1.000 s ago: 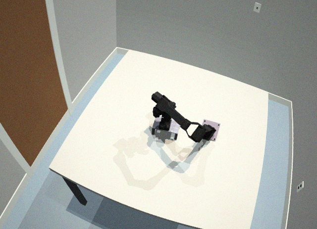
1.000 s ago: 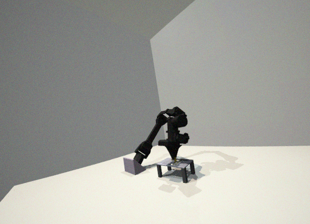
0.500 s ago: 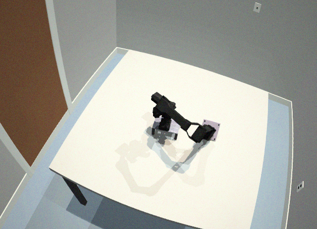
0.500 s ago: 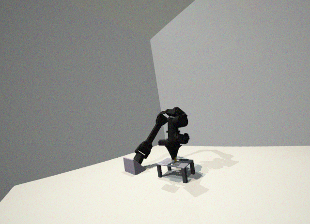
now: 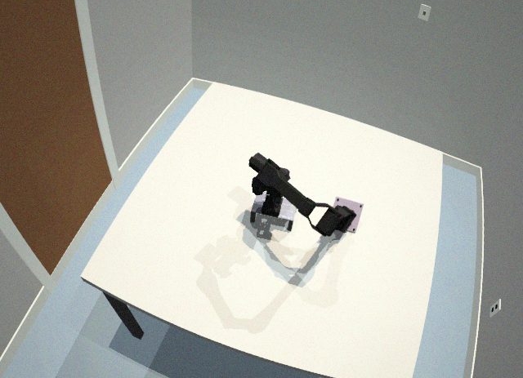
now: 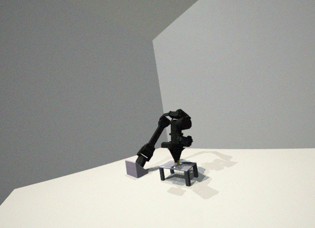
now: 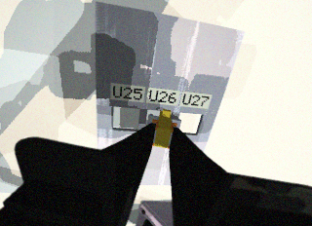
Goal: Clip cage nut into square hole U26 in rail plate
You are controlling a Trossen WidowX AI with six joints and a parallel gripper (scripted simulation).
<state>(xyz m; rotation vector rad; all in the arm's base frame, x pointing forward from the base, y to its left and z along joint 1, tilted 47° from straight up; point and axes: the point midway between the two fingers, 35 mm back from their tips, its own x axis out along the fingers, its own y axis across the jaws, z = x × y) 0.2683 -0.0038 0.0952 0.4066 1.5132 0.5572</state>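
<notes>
My gripper tip is now 10 mm above the yellow cage nut.
</notes>
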